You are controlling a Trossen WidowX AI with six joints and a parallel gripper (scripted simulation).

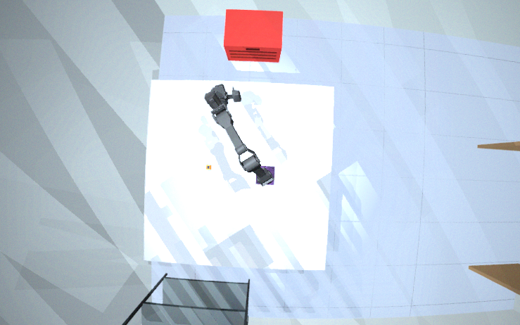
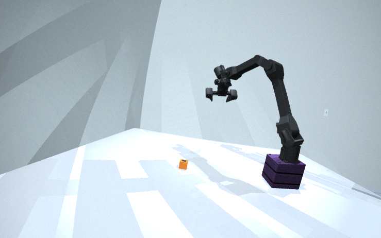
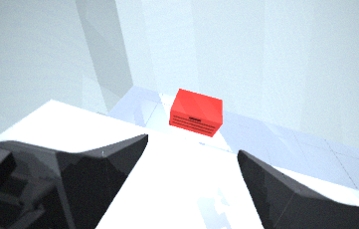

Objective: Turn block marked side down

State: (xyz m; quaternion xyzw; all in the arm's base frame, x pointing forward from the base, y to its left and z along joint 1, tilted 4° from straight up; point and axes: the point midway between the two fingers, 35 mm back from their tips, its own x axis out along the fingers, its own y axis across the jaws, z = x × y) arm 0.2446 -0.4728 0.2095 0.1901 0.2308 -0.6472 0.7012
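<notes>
Right now my gripper tip is 13 cm short of the orange block, 45 cm to the right of it and 26 cm above it.
</notes>
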